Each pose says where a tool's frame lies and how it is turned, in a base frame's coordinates. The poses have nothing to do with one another.
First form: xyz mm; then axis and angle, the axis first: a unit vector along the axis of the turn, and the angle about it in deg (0 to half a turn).
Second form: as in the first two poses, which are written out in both.
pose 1, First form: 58.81 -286.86 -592.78 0.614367 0.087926 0.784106 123.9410
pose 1, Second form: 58.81 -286.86 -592.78 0.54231 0.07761 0.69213 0.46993
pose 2, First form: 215.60 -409.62 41.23 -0.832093 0.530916 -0.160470 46.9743
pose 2, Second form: 215.60 -409.62 41.23 -0.33162 0.21159 -0.06395 0.91715
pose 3, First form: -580.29 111.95 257.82 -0.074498 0.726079 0.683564 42.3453
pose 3, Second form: -580.29 111.95 257.82 -0.02691 0.26224 0.24689 0.93250
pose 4, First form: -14.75 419.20 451.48 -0.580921 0.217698 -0.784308 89.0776
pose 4, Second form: -14.75 419.20 451.48 -0.40745 0.15269 -0.55011 0.71278
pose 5, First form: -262.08 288.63 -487.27 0.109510 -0.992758 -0.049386 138.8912
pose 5, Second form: -262.08 288.63 -487.27 0.10254 -0.92956 -0.04624 0.35110
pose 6, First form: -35.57 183.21 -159.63 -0.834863 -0.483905 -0.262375 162.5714
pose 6, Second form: -35.57 183.21 -159.63 -0.82523 -0.47832 -0.25935 0.15151
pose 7, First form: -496.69 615.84 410.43 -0.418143 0.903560 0.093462 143.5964
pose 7, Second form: -496.69 615.84 410.43 -0.39722 0.85835 0.08879 0.31236
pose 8, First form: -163.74 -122.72 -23.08 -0.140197 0.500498 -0.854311 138.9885
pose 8, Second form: -163.74 -122.72 -23.08 -0.13131 0.46878 -0.80018 0.35030
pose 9, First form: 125.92 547.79 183.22 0.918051 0.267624 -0.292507 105.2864
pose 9, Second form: 125.92 547.79 183.22 0.72973 0.21273 -0.23251 0.60678
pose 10, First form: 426.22 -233.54 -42.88 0.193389 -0.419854 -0.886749 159.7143
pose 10, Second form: 426.22 -233.54 -42.88 0.19037 -0.41329 -0.87289 0.17610
